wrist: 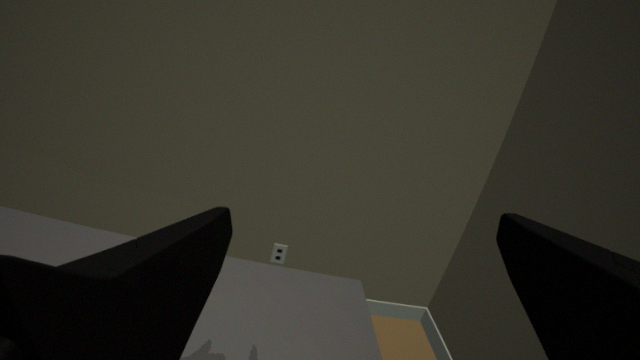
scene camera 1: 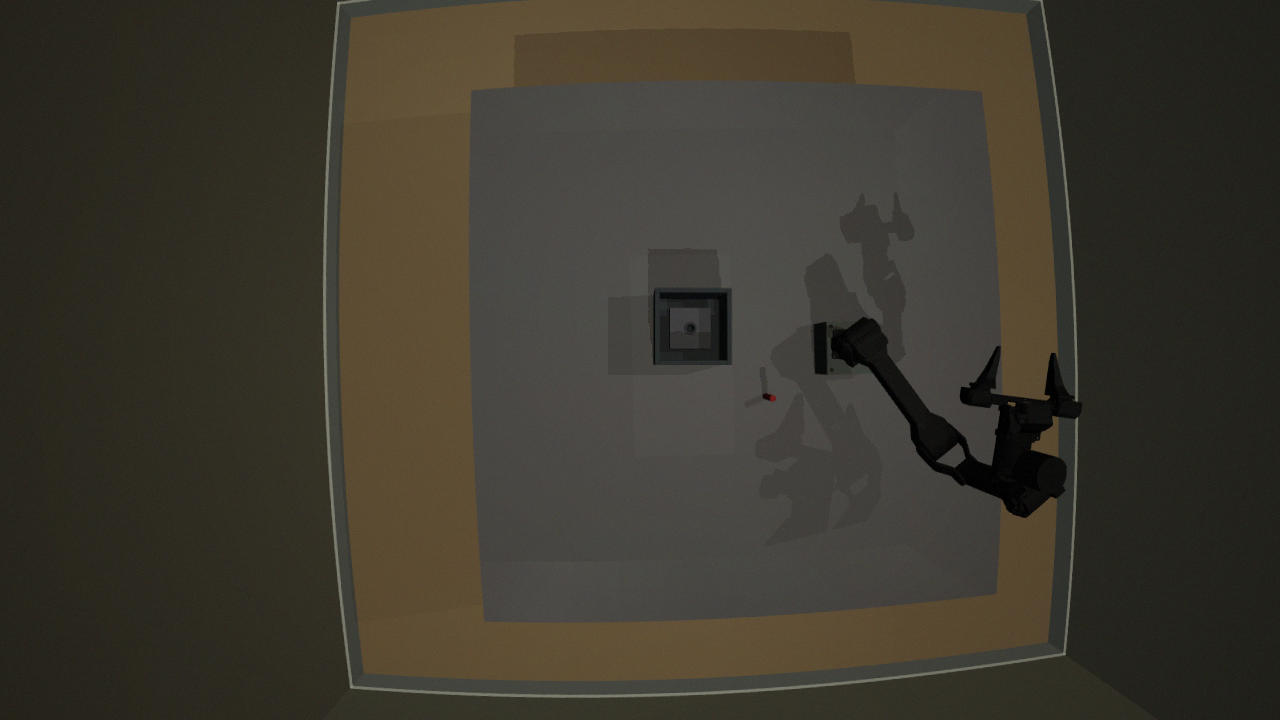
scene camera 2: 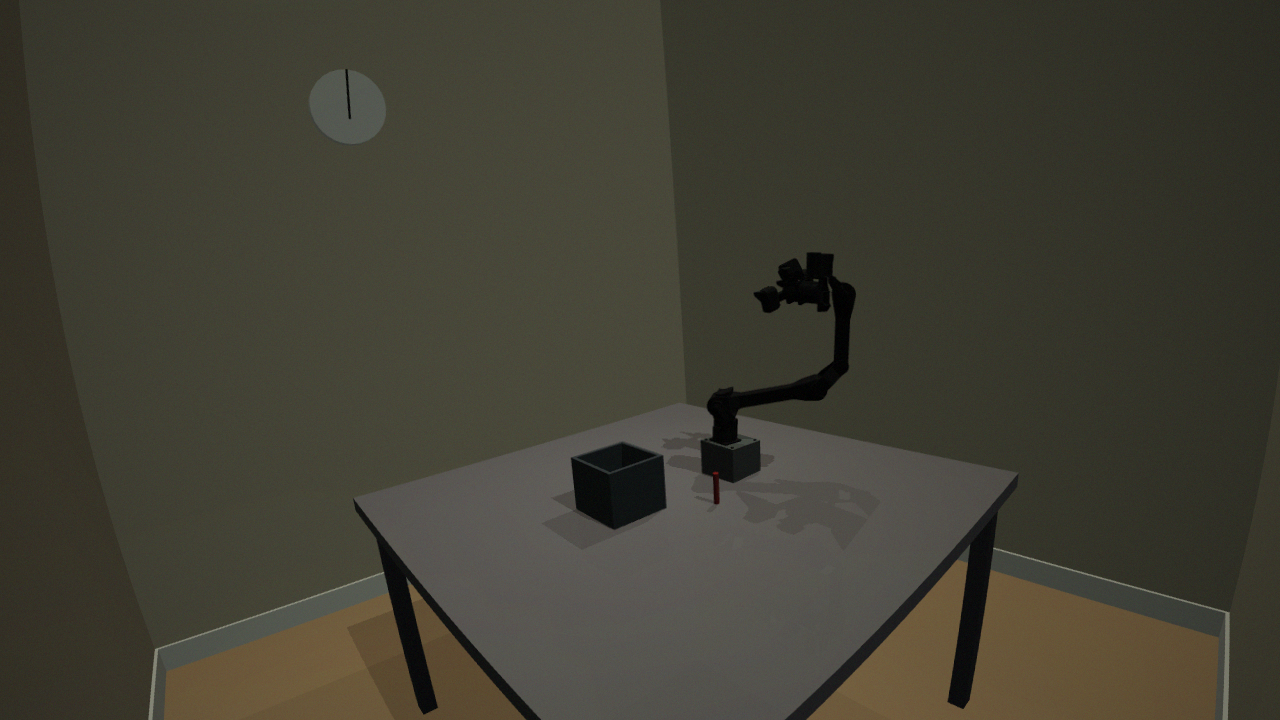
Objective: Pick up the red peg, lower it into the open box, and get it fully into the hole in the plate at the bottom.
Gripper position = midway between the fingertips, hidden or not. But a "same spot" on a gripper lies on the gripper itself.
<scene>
gripper: wrist 363, 224; scene camera 1; scene camera 2
dark box: scene camera 1 719, 300; scene camera 2 618, 484; not seen in the wrist view (out of frame)
same spot on gripper: (scene camera 2: 793, 277) = (scene camera 1: 1020, 430)
</scene>
